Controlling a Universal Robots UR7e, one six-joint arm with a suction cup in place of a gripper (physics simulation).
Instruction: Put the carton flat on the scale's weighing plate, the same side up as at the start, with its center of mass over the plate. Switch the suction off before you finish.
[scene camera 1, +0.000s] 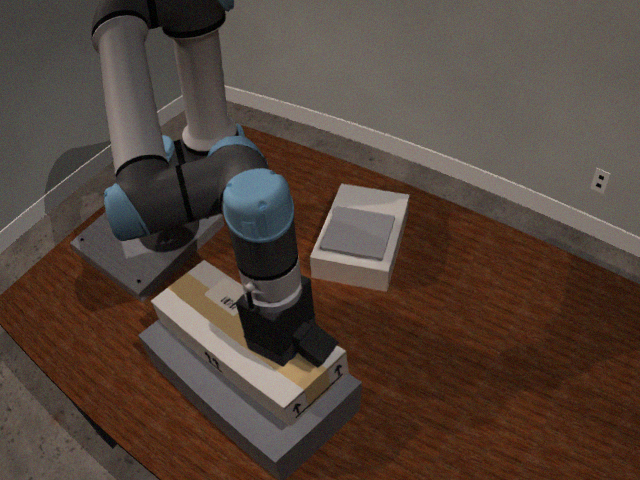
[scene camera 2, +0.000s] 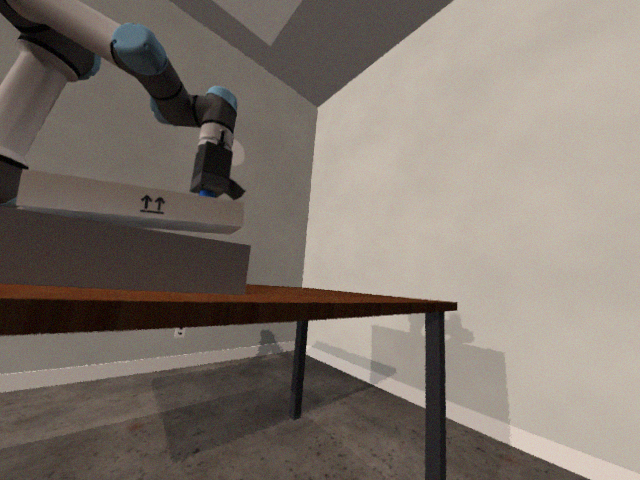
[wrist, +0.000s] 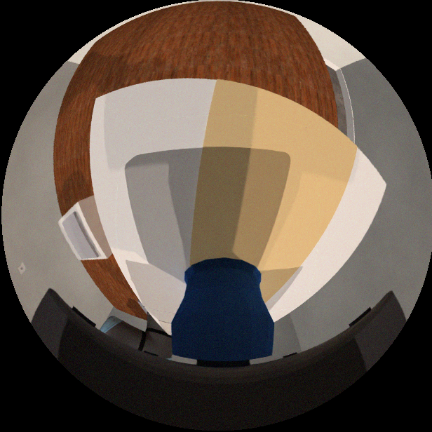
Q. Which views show the long white carton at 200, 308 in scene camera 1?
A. Scene camera 1, scene camera 2 and the wrist view: all of them.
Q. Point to a white scale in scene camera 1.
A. At 358, 245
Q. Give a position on a long white carton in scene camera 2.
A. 135, 206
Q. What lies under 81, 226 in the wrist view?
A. A white scale.
